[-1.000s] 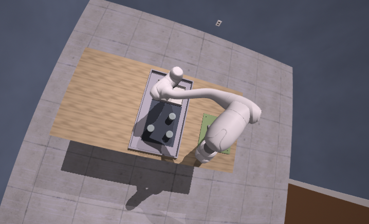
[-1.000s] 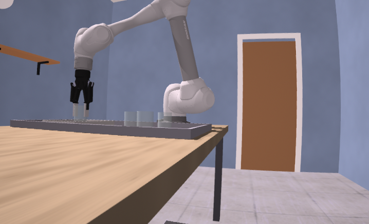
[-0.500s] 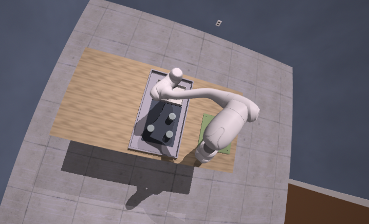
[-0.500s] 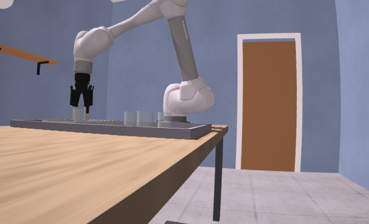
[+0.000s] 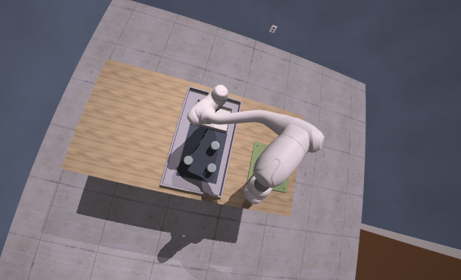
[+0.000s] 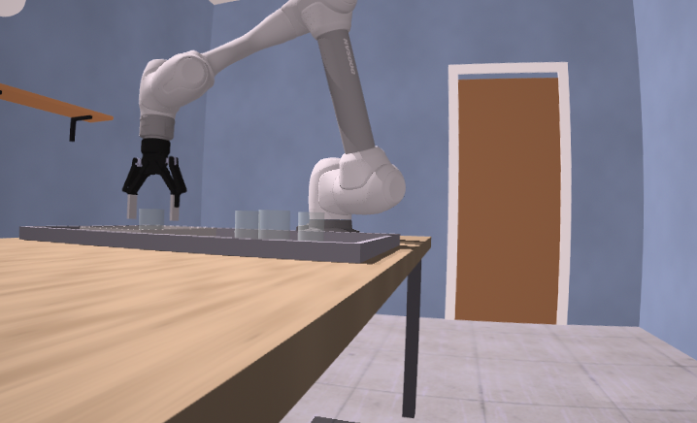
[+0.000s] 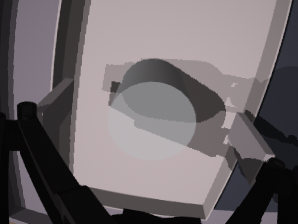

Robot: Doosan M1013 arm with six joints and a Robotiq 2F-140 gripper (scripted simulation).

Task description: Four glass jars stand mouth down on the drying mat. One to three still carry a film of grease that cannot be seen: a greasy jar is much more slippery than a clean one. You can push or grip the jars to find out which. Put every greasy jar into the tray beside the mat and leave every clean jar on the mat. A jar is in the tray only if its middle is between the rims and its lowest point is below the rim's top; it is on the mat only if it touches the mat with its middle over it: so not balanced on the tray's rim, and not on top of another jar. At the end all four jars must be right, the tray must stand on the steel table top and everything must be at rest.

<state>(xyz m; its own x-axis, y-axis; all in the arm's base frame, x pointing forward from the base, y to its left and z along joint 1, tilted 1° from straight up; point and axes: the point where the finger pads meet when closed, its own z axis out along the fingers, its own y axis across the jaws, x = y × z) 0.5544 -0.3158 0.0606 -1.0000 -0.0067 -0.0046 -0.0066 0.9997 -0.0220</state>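
Right now my hand is 5 cm above the white tray. Round my hand: dark drying mat: 32 cm to the left, 6 cm below; then grey steel top: 21 cm to the left, 6 cm below, 1 cm ahead.
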